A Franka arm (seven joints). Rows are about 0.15 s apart.
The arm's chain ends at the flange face. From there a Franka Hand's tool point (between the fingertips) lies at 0.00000 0.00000 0.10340 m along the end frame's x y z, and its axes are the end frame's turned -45 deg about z.
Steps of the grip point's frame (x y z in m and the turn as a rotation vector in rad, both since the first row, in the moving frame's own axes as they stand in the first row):
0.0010 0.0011 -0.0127 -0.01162 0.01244 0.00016
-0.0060 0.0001 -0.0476 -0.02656 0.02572 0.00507
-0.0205 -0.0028 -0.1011 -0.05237 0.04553 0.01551
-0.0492 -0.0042 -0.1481 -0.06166 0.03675 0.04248
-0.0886 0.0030 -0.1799 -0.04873 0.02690 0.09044
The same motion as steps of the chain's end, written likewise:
-0.0003 0.0001 -0.0127 0.00058 0.01701 0.00016
-0.0080 0.0042 -0.0475 -0.00059 0.03697 0.00507
-0.0236 0.0120 -0.1009 -0.00484 0.06923 0.01551
-0.0449 0.0298 -0.1478 -0.01761 0.06959 0.04248
-0.0660 0.0629 -0.1797 -0.01544 0.05348 0.09044

